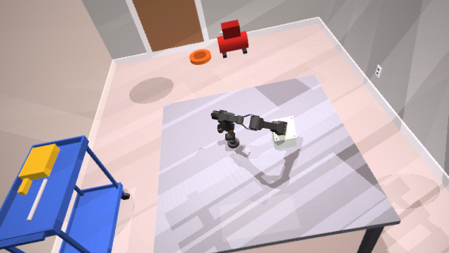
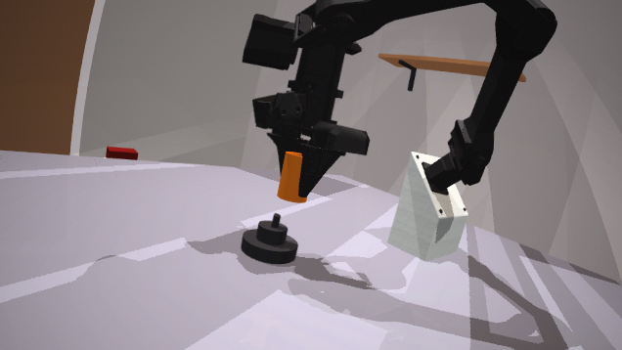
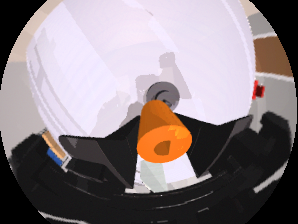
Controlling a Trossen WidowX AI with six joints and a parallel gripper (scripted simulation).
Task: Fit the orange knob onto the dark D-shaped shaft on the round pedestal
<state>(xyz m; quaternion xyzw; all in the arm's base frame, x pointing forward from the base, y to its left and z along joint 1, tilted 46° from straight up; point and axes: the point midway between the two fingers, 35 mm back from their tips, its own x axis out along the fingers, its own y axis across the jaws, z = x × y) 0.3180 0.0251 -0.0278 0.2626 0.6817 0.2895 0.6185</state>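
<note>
The dark round pedestal is 70 mm below my gripper tip and 30 mm to the right of it. The rest, counted from my gripper tip: orange knob: 20 mm above.
</note>
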